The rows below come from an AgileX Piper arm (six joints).
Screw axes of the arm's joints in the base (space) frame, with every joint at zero. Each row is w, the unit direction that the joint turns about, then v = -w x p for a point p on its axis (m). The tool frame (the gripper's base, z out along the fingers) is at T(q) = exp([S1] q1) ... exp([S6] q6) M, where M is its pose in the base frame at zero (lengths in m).
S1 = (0, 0, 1, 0, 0, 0)
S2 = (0, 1, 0, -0.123, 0, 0)
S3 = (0, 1, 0, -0.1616, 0, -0.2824)
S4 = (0.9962, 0, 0.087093, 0, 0.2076, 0)
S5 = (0, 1, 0, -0.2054, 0, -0.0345)
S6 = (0.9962, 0, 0.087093, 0, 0.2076, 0)
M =
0.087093 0 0.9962 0.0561
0 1 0 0
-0.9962 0 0.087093 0.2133
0 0 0 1
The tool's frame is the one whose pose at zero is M.
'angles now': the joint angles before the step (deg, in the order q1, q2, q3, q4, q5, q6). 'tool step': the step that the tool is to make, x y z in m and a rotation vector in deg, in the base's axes. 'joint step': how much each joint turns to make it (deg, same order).
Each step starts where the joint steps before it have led.
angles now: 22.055, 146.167, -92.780, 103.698, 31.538, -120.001
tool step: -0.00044, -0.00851, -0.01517, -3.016, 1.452, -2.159
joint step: -0.448, 1.168, 0.617, -0.177, -2.911, 0.000
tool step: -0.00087, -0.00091, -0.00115, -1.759, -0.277, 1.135
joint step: 0.001, -0.069, 0.001, -2.579, -0.690, 0.675
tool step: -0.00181, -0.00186, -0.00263, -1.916, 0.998, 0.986
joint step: -0.080, -0.002, 0.002, -4.697, -0.642, 3.353
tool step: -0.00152, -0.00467, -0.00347, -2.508, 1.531, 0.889
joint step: -0.360, 0.001, -0.002, -6.639, -0.683, 5.093
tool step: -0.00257, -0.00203, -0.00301, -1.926, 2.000, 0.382
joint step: -0.013, 0.001, -0.001, -6.213, -0.414, 5.827
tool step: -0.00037, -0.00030, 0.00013, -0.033, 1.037, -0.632
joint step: -0.001, -0.074, -0.051, -1.558, 0.001, 2.521
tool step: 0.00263, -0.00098, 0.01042, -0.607, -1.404, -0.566
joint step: -0.019, -1.457, 0.283, -0.819, -1.145, 0.595
